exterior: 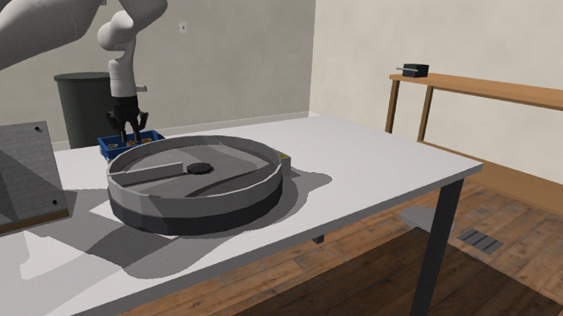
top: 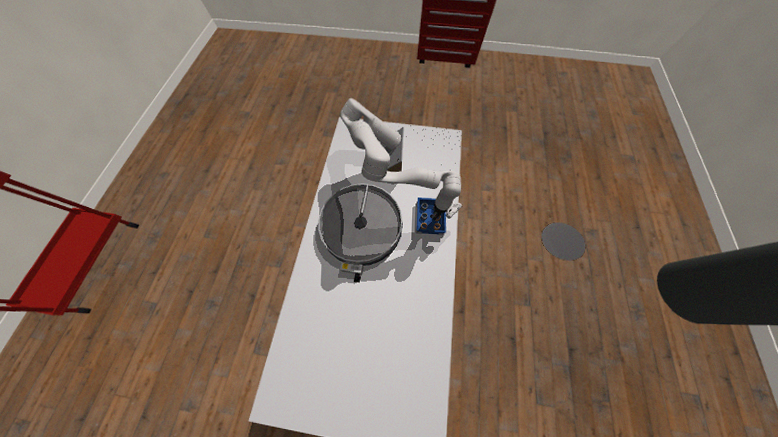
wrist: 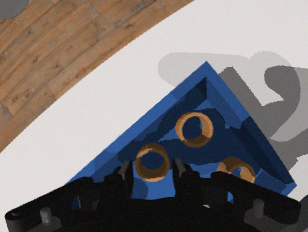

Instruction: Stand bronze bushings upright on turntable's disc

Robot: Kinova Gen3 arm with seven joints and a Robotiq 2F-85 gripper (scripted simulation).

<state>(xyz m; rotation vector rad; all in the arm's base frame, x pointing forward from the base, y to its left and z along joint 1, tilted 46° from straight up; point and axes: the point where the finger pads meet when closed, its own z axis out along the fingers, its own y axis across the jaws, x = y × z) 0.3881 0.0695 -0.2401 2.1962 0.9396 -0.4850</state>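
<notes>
The blue crate is 30 mm to the right of my hand and 30 mm below it. The rest, counted from my hand: grey turntable (400 mm to the right, 40 mm ahead).
</notes>
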